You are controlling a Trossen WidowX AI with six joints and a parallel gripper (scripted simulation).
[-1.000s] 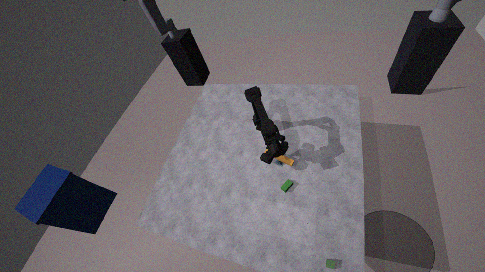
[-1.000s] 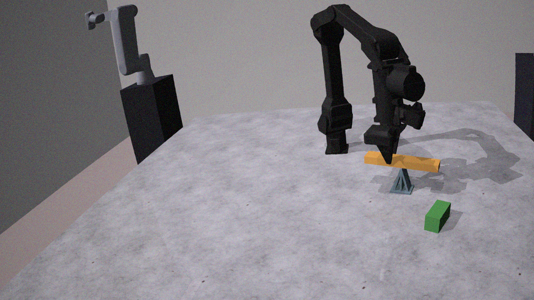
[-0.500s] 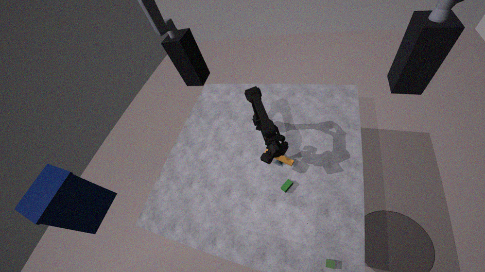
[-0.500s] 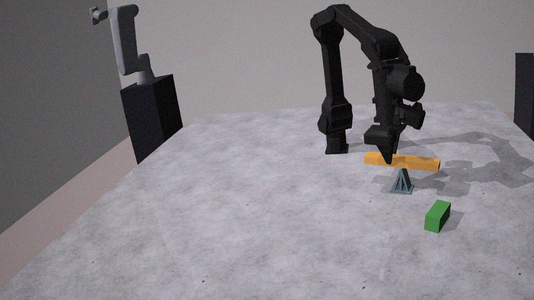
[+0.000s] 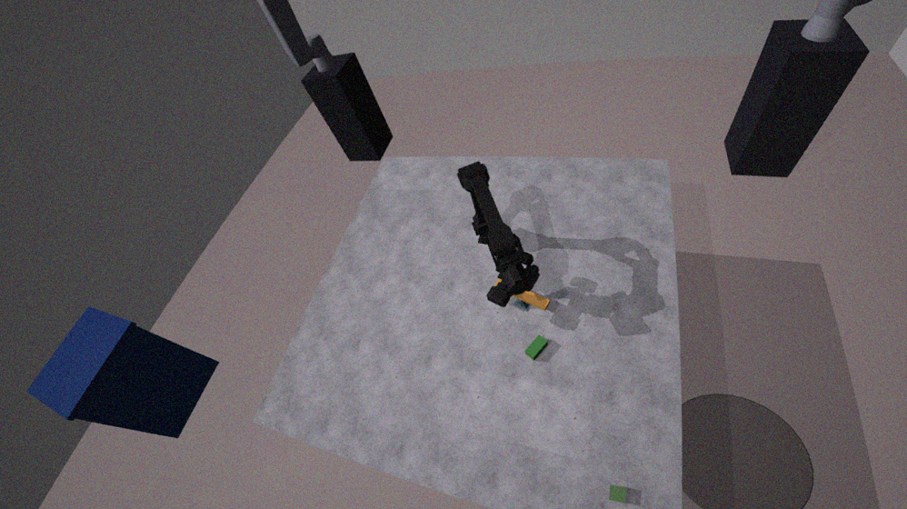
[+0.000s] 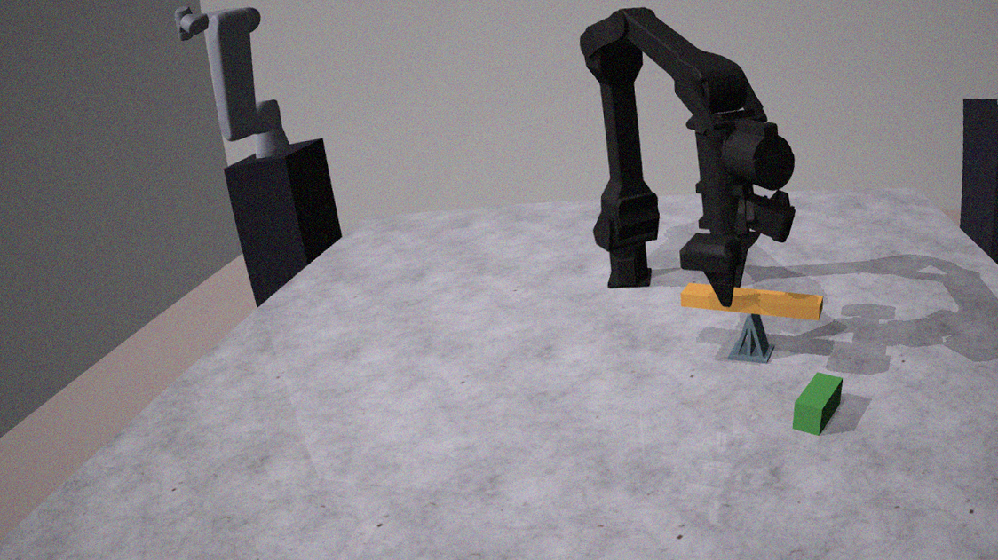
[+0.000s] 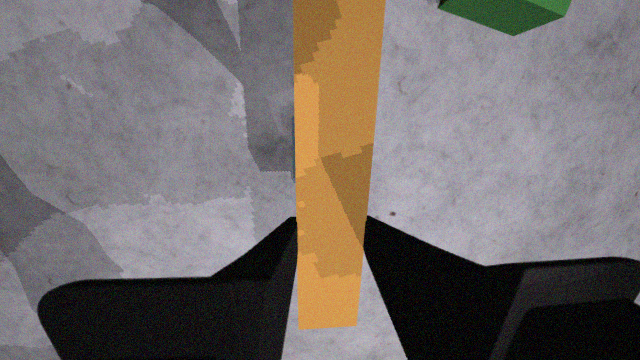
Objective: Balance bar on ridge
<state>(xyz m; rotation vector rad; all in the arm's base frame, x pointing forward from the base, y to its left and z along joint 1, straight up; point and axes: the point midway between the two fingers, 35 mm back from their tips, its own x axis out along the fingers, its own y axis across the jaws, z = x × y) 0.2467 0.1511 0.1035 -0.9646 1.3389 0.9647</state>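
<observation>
The orange bar lies 10 mm ahead of my gripper tip and 30 mm to the left of it. The rest, counted from my gripper tip: green block: 160 mm ahead, 90 mm to the left, 50 mm below.
</observation>
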